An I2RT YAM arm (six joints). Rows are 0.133 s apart.
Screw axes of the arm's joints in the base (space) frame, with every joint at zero. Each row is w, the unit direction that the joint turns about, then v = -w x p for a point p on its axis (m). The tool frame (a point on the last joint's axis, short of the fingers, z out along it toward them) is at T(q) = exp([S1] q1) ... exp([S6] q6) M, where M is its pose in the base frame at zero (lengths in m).
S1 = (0, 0, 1, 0.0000, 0.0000, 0.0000)
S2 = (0, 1, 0, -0.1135, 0.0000, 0.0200)
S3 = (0, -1, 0, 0.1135, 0.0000, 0.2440)
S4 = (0, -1, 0, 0.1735, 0.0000, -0.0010)
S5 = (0, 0, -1, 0.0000, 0.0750, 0.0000)
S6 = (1, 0, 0, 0.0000, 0.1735, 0.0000)
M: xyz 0.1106 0.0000 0.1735 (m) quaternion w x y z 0.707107 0 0.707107 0
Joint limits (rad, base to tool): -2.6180..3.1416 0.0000..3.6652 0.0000..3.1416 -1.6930..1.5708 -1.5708..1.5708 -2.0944..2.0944
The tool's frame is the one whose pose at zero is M.
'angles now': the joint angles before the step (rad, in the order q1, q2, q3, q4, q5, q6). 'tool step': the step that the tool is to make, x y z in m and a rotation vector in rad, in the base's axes. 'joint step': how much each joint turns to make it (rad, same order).
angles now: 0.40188 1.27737 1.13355 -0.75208 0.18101 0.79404
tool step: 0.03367 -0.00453 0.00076 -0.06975 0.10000 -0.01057
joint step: -0.05990 0.15373 0.14952 -0.10412 -0.00535 -0.05761
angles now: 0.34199 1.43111 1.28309 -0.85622 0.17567 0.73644
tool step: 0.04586 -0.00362 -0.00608 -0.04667 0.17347 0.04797
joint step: -0.06217 0.22355 0.22738 -0.16976 -0.05875 -0.09422
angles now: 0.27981 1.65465 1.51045 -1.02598 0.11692 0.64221
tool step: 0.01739 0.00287 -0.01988 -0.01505 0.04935 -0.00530
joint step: -0.00571 0.08318 0.02328 0.00841 0.00077 -0.00074
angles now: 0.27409 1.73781 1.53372 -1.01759 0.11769 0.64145
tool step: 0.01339 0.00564 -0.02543 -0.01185 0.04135 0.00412
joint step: 0.00494 0.07325 -0.00608 0.03623 0.00037 0.00075
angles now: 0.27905 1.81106 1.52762 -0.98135 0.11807 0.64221
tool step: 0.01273 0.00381 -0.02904 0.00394 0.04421 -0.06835
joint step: 0.00076 0.08049 -0.00573 0.03625 0.00382 0.07134
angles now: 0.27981 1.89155 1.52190 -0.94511 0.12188 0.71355
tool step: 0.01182 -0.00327 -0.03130 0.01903 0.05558 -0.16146
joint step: -0.01640 0.08698 0.00040 0.01984 -0.00038 0.14992
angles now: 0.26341 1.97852 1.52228 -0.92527 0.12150 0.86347
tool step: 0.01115 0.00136 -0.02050 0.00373 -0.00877 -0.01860
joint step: -0.00381 0.05800 -0.00001 0.06562 0.00153 0.01488
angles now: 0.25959 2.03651 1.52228 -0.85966 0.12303 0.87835
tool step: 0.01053 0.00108 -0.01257 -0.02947 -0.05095 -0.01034
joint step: -0.00037 0.03776 -0.00001 0.07935 0.04272 0.00077
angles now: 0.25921 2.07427 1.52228 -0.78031 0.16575 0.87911
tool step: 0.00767 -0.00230 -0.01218 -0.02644 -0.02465 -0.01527
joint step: -0.00724 0.03473 0.00004 0.05186 0.03281 0.00001
